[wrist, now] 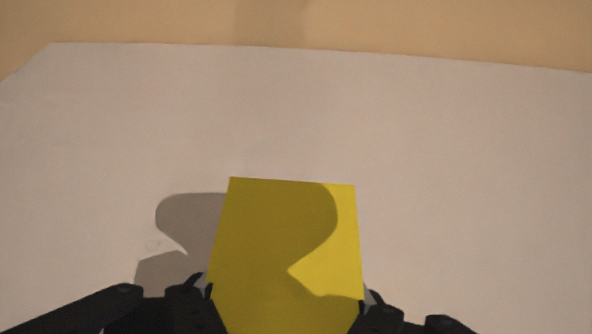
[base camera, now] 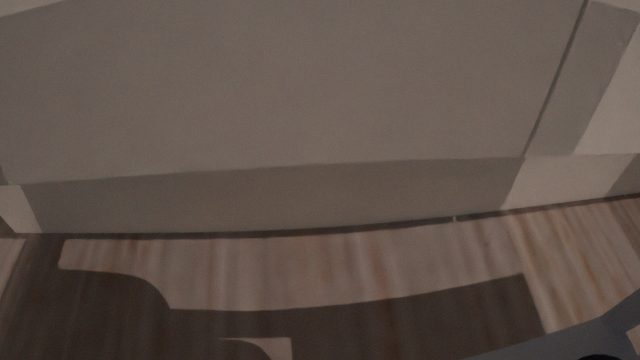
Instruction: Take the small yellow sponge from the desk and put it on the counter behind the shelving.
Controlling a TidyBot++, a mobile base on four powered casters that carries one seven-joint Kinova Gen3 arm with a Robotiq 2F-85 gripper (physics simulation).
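Places are measured from the arm's base along level axes (x left, y down, z back), in millimetres.
Where they show: gripper, between the fingertips: (wrist: 284, 291).
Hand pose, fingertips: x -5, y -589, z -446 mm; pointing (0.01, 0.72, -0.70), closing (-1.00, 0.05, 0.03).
Note:
Each offset is from my fingertips to the top centre of the thing. "spot": to the spot under its first point. Level surfaces: height alone.
The small yellow sponge @[dx +0, dy -32, dz +6 mm] (wrist: 280, 225) is between the two black fingertips of my gripper (wrist: 284, 291) in the wrist view. My gripper is shut on it, one finger on each side. The sponge's far end points toward the back of the pale counter @[dy +75 mm] (wrist: 425, 150), and it is over the counter top. A shadow falls across the sponge and on the counter just left of it. Whether the sponge's underside touches the counter is hidden. The sponge and the gripper do not show in the base camera view.
A tan wall (wrist: 425, 25) stands behind the counter's back edge. The counter's left corner shows at the upper left. In the base camera view, a pale cabinet front @[spot: dx +15, dy +769, dz +151 mm] (base camera: 280, 90) stands close ahead above the wooden floor @[dy +985 mm] (base camera: 325, 270). A grey part of the base (base camera: 565, 342) shows at the lower right.

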